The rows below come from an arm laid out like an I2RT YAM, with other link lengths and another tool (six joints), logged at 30 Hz.
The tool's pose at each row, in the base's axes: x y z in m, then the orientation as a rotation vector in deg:
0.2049 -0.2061 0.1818 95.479 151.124 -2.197
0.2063 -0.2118 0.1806 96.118 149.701 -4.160
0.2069 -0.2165 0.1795 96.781 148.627 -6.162
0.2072 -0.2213 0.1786 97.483 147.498 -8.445
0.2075 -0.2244 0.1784 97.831 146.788 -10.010
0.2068 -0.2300 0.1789 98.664 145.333 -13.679
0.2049 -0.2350 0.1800 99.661 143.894 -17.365
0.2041 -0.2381 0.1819 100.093 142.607 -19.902
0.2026 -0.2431 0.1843 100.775 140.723 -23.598
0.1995 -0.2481 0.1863 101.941 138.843 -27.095
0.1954 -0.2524 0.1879 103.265 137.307 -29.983
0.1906 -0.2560 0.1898 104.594 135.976 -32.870
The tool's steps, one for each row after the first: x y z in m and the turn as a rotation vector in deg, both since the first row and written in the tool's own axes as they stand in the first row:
-0.0057 -0.0012 0.0014 0.648 -1.370 0.834
-0.0102 -0.0026 0.0026 1.500 -2.470 1.560
-0.0146 -0.0044 0.0037 2.523 -3.655 2.329
-0.0175 -0.0055 0.0040 3.227 -4.470 2.763
-0.0223 -0.0085 0.0037 5.014 -6.173 3.716
-0.0260 -0.0124 0.0027 6.921 -7.718 4.752
-0.0285 -0.0145 0.0009 8.082 -9.080 5.446
-0.0325 -0.0180 -0.0013 9.841 -10.985 6.494
-0.0357 -0.0229 -0.0032 11.675 -12.516 7.804
-0.0379 -0.0285 -0.0047 13.338 -13.517 9.071
-0.0391 -0.0344 -0.0065 15.105 -14.308 10.255

